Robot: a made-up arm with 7 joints.
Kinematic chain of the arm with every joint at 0, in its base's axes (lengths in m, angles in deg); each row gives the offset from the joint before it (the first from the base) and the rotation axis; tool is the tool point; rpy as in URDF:
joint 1: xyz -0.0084 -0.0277 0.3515 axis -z
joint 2: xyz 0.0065 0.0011 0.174 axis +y
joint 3: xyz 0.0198 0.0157 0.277 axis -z
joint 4: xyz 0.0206 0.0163 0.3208 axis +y
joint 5: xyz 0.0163 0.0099 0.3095 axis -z
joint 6: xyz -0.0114 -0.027 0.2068 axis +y
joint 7: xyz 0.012 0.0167 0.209 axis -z
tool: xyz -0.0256 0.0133 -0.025 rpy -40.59 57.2 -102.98
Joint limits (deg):
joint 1: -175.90..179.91
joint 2: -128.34..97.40
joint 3: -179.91..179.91
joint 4: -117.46..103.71
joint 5: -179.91..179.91
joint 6: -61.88..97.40
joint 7: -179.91..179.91
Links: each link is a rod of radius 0.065 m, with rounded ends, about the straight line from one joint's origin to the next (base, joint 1, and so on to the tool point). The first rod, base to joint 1, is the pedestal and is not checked.
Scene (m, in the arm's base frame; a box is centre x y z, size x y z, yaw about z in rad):
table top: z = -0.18
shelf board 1: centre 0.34 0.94 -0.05 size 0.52 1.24 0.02 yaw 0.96
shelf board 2: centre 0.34 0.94 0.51 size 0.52 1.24 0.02 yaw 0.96
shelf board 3: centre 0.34 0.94 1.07 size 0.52 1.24 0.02 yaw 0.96
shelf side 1: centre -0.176 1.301 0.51 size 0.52 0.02 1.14 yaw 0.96
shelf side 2: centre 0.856 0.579 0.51 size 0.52 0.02 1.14 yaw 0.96
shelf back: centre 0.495 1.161 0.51 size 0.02 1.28 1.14 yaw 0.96
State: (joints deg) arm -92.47 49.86 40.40 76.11 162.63 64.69 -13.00
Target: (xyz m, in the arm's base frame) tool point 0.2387 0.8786 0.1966
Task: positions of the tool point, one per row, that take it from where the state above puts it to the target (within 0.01 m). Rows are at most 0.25 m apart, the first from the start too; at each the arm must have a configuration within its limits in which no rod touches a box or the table.
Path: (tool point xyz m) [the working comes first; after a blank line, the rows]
Joints at the target: -94.32 73.85 30.71 86.78 164.19 60.41 -13.46
Straight joint move there: touches shelf board 2.

1: 0.2654 0.9000 0.7735
2: 0.2177 0.8364 0.7900
3: 0.1731 0.7621 0.7866
4: 0.1265 0.6806 0.7670
5: 0.0740 0.5946 0.7376
6: 0.0429 0.6518 0.5813
7: 0.0383 0.6625 0.3939
8: 0.0535 0.6142 0.1966
9: 0.0974 0.7020 0.1903
10: 0.1397 0.7783 0.1895
11: 0.1852 0.8380 0.1920
12: 0.2387 0.8786 0.1966

